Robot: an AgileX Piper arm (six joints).
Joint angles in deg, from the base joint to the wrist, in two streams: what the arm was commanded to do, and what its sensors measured. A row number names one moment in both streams.
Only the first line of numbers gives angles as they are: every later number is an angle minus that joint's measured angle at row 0.
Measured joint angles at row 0:
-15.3 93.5 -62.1 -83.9 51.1 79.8
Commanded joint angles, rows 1 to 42:
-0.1 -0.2 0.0 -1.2 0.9 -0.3
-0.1 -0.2 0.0 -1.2 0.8 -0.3
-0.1 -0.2 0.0 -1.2 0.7 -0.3
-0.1 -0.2 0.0 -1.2 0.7 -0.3
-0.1 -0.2 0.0 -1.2 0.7 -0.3
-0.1 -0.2 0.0 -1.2 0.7 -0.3
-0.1 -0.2 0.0 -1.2 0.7 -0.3
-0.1 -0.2 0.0 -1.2 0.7 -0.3
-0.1 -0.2 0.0 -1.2 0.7 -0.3
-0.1 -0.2 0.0 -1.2 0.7 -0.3
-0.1 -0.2 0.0 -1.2 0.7 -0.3
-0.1 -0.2 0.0 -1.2 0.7 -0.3
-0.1 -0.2 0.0 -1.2 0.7 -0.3
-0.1 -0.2 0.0 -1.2 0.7 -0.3
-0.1 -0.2 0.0 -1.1 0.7 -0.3
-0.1 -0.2 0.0 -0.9 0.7 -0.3
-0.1 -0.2 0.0 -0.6 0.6 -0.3
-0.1 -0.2 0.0 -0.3 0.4 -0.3
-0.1 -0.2 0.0 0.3 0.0 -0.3
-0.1 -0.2 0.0 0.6 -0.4 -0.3
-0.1 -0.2 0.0 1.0 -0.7 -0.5
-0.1 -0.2 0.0 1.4 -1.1 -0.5
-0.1 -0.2 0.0 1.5 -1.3 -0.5
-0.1 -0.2 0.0 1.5 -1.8 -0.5
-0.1 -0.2 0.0 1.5 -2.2 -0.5
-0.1 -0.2 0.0 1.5 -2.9 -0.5
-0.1 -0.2 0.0 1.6 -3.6 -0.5
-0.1 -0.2 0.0 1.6 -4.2 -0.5
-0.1 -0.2 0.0 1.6 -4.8 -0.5
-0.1 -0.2 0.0 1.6 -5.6 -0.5
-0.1 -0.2 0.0 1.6 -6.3 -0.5
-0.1 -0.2 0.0 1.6 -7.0 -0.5
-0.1 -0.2 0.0 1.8 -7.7 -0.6
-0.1 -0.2 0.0 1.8 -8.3 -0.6
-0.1 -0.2 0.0 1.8 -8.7 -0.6
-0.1 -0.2 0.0 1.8 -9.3 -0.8
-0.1 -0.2 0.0 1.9 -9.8 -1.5
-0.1 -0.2 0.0 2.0 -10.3 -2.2
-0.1 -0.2 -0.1 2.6 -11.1 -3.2
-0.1 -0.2 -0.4 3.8 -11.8 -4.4
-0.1 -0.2 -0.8 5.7 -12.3 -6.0
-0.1 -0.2 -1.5 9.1 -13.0 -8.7
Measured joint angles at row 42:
0.0 0.0 0.0 3.9 -11.7 -2.7
